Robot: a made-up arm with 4 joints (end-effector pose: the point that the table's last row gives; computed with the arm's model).
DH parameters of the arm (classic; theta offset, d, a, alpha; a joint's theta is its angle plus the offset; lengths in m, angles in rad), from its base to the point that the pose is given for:
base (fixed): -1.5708 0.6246 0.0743 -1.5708
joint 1: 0 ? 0.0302 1.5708
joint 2: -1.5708 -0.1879 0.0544 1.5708
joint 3: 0 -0.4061 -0.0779 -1.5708
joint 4: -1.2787 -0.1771 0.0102 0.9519
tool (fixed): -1.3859 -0.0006 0 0
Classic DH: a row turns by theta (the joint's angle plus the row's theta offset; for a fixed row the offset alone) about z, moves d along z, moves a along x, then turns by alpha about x.
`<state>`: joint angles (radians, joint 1 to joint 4).
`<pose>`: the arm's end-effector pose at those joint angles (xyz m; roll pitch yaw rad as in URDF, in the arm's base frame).
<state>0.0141 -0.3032 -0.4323 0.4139</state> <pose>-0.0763 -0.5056 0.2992 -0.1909 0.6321 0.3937</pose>
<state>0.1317 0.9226 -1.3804 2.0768</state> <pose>0.3725 -0.2266 0.4515 -2.2084 0.6185 1.3216</pose>
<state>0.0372 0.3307 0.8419 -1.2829</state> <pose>-0.0302 -0.5108 0.2377 -1.4841 1.1133 -1.9147</pose>
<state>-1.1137 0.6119 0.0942 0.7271</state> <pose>0.1906 -0.5661 0.7839 2.7053 0.9603 -2.0812</pose>
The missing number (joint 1, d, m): -0.0378
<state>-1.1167 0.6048 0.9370 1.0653</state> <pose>0.0628 -0.5851 0.8785 2.5372 0.2843 -2.7819</pose>
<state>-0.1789 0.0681 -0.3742 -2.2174</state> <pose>0.0819 -0.5567 0.3856 0.7336 0.6939 -1.1572</pose>
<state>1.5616 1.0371 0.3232 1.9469</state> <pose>0.2951 0.3016 0.3429 -1.4823 0.4790 2.4038</pose>
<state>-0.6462 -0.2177 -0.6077 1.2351</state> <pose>-0.0255 -0.6103 0.6594 -1.8454 1.1069 -0.1264</pose>
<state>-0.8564 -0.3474 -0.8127 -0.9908</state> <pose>-0.0489 -0.5567 0.8011 -0.1955 -0.3168 -0.5119</pose>
